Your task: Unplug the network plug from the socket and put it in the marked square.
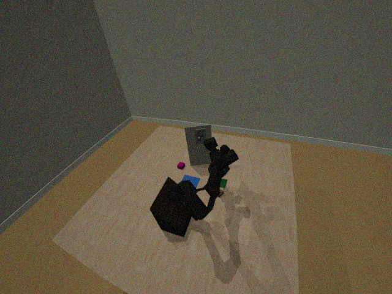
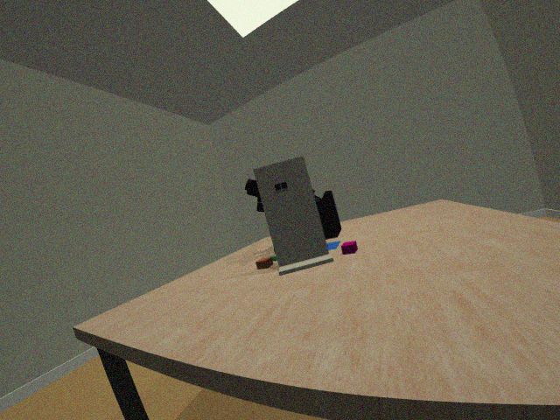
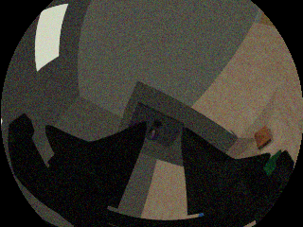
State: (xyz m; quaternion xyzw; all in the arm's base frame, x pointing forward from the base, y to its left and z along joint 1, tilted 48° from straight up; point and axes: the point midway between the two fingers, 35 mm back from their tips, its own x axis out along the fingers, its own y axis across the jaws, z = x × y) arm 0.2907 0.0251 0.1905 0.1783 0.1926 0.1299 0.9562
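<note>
My gripper tip is now 70 mm short of the network plug, 120 mm to the right of it and 20 mm above it. From my gripper tip the other things lie so: blue marked square 110 mm behind, 140 mm to the left, 290 mm below; grey upright panel 90 mm ahead, 120 mm to the left, 130 mm below.
</note>
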